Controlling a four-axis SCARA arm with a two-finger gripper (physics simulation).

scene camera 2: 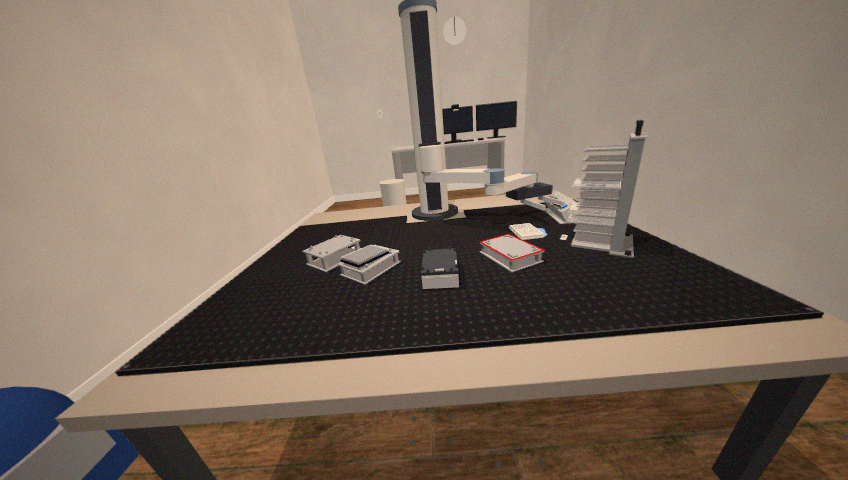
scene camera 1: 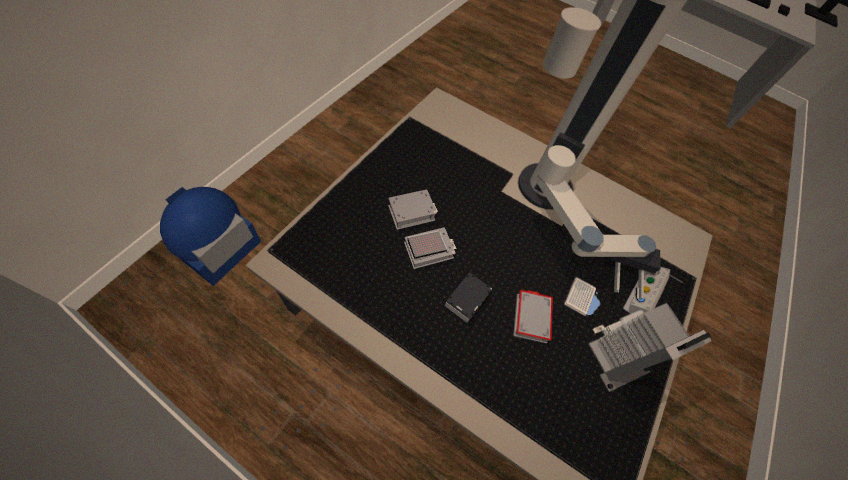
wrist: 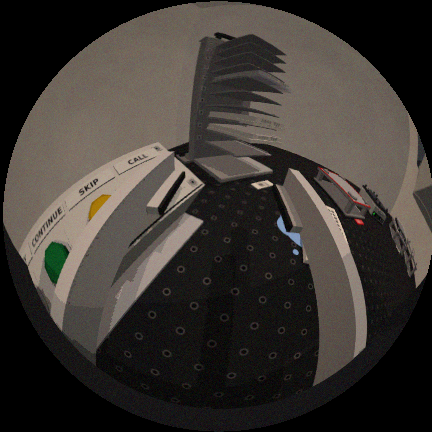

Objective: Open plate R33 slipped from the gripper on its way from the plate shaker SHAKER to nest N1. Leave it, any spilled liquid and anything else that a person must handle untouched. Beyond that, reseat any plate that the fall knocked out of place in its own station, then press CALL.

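Where they show: gripper, fingertip midpoint: (scene camera 2: 554, 206) (scene camera 1: 628, 295) (wrist: 230, 168); arm's base, origin of the base link: (scene camera 2: 434, 213).
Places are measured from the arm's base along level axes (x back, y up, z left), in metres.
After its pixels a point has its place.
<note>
My gripper (scene camera 1: 628, 292) {x -0.349, y 0.088, z 0.470 m} (wrist: 230, 168) {x -0.349, y 0.088, z 0.470 m} is shut and empty, its two fingers standing apart at their narrowest. The left fingertip in the wrist view is over the CALL end of the button panel (scene camera 1: 659, 278) {x -0.205, y 0.087, z 0.554 m} (wrist: 95, 176) {x -0.290, y 0.093, z 0.555 m}. The blue CALL button (scene camera 1: 640, 299) shows beside a fingertip in scene camera 1; the finger hides it in the wrist view, so contact cannot be told. White plate R33 (scene camera 1: 580, 295) {x -0.419, y 0.025, z 0.332 m} (scene camera 2: 526, 230) {x -0.428, y 0.026, z 0.333 m} lies on the mat beside a blue spill (scene camera 1: 593, 306) (scene camera 2: 542, 231) (wrist: 287, 228). A plate with pink wells (scene camera 1: 428, 244) {x -0.610, y 0.076, z -0.241 m} (scene camera 2: 363, 255) {x -0.630, y 0.078, z -0.248 m} rests on a left nest; its exact seating is unclear.
A tall plate rack (scene camera 1: 693, 343) {x -0.602, y 0.385, z 0.561 m} (scene camera 2: 627, 196) {x -0.643, y 0.190, z 0.531 m} (wrist: 199, 100) {x -0.523, y 0.154, z 0.595 m} stands beyond the panel. A red-edged station (scene camera 1: 534, 315) {x -0.611, y 0.052, z 0.214 m} (scene camera 2: 511, 247) {x -0.619, y 0.053, z 0.215 m} (wrist: 345, 185) {x -0.605, y 0.053, z 0.217 m}, a dark-topped device (scene camera 1: 470, 294) {x -0.685, y 0.068, z -0.013 m} (scene camera 2: 440, 260) {x -0.692, y 0.068, z -0.013 m} and a grey nest (scene camera 1: 412, 205) {x -0.497, y 0.069, z -0.391 m} (scene camera 2: 334, 244) {x -0.494, y 0.069, z -0.383 m} stand on the mat. A small white card (scene camera 1: 599, 329) {x -0.496, y 0.015, z 0.446 m} (scene camera 2: 563, 237) {x -0.498, y 0.015, z 0.441 m} (wrist: 262, 184) {x -0.492, y 0.015, z 0.444 m} lies near the rack.
</note>
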